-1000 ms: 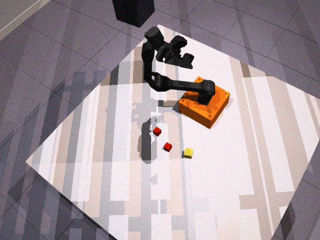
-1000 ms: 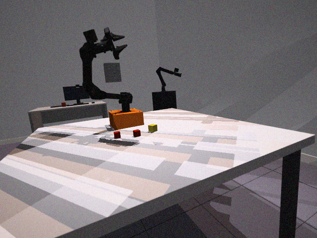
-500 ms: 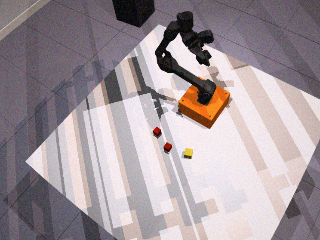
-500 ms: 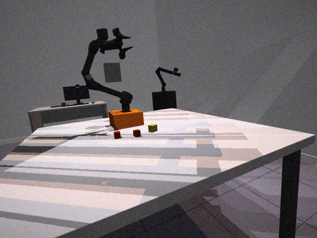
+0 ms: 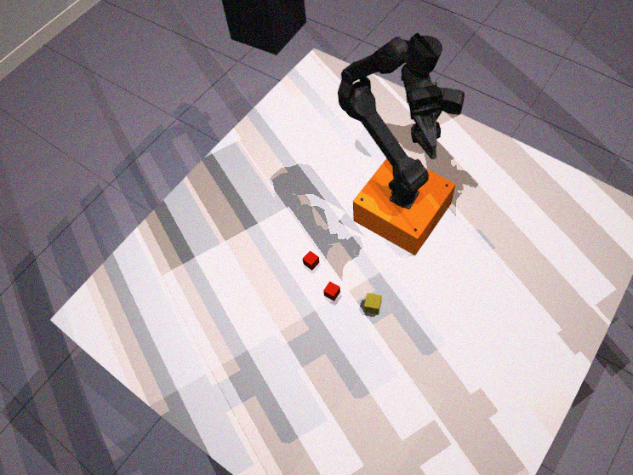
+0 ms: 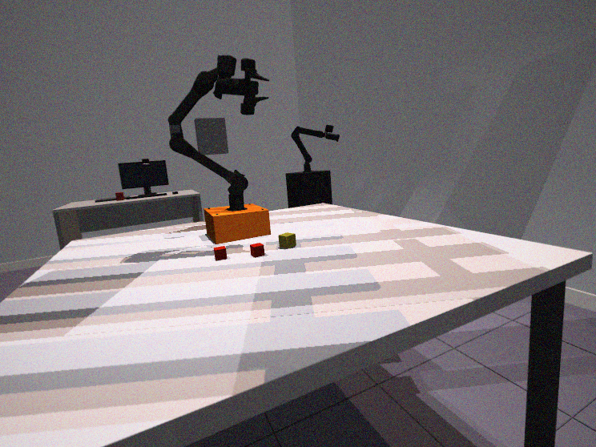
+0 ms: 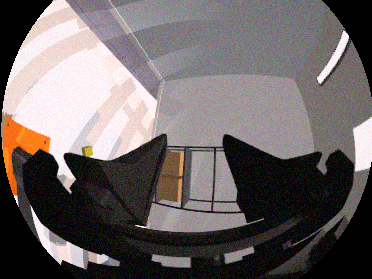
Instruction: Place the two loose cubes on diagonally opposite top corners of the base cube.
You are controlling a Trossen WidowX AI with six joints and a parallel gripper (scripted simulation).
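The yellow base cube is 51 cm below my gripper tip, 15 cm ahead of it and 5 cm to the right of it.
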